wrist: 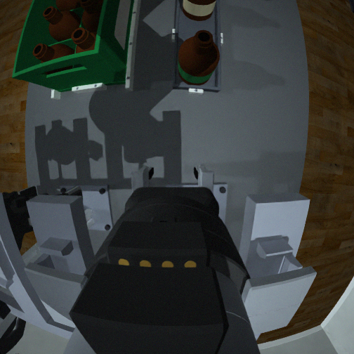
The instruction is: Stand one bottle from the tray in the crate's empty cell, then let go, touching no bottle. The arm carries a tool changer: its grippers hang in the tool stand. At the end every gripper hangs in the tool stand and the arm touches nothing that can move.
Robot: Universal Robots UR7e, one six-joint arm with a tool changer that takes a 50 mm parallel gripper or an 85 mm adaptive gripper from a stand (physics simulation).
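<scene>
My gripper [173, 172] is open and empty, its two fingertips wide apart over the grey surface. It sits between the pale uprights of the tool stand [277, 212]; the view does not show whether it rests in the stand. The tray [186, 27] is at the top, beyond the fingertips. A brown bottle with a green band [198, 61] stands at its near end, and a brown bottle with a cream label [198, 9] is farther back, cut by the frame. The green crate [112, 52] is at upper left with several brown bottles; its empty cell does not show.
Another black gripper [19, 215] hangs at the left side of the stand. A pale rail [131, 55] runs along the crate's right side. Plates with dark bolts [102, 200] lie at the stand's foot. Wooden floor [332, 150] shows beyond the grey surface.
</scene>
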